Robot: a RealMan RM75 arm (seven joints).
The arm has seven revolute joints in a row. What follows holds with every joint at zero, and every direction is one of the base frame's. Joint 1 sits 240.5 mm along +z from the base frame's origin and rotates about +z. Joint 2 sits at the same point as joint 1 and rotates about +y. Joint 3 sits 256 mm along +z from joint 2 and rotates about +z. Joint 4 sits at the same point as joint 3 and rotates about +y. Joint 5 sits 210 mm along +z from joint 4 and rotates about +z. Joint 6 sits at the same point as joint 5 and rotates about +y. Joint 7 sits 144 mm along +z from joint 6 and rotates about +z. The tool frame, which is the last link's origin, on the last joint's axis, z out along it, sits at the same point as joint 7; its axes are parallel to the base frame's.
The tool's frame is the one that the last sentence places.
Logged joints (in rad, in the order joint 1, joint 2, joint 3, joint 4, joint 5, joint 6, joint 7), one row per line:
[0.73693 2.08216 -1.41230 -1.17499 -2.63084 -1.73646 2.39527]
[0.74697 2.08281 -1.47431 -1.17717 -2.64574 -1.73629 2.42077]
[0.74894 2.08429 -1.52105 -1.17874 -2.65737 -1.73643 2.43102]
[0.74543 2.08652 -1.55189 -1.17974 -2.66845 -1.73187 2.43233]
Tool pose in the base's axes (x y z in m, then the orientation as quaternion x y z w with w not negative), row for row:
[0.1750 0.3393 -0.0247 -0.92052 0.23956 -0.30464 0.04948]
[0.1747 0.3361 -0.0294 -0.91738 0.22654 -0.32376 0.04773]
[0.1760 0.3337 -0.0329 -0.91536 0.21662 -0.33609 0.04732]
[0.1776 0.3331 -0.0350 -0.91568 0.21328 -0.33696 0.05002]
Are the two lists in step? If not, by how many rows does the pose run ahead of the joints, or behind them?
The pose runs 1 row ahead of the joints: the pose in row i belongs to the joints in row i + 1.
